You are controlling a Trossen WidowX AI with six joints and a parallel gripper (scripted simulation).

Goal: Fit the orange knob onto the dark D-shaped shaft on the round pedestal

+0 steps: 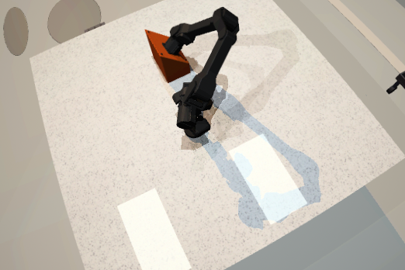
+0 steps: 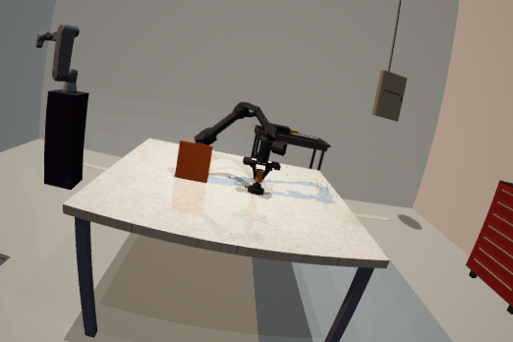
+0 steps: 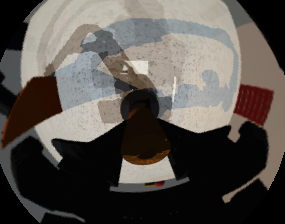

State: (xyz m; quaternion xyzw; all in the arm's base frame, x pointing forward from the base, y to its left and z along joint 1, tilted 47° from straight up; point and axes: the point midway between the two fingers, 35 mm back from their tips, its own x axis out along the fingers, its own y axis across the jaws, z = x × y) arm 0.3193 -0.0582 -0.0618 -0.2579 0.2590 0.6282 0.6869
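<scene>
Right now my gripper tip is 20 mm below the orange knob. From my gripper tip the other things lie so: dark round pedestal: 40 mm below.
</scene>
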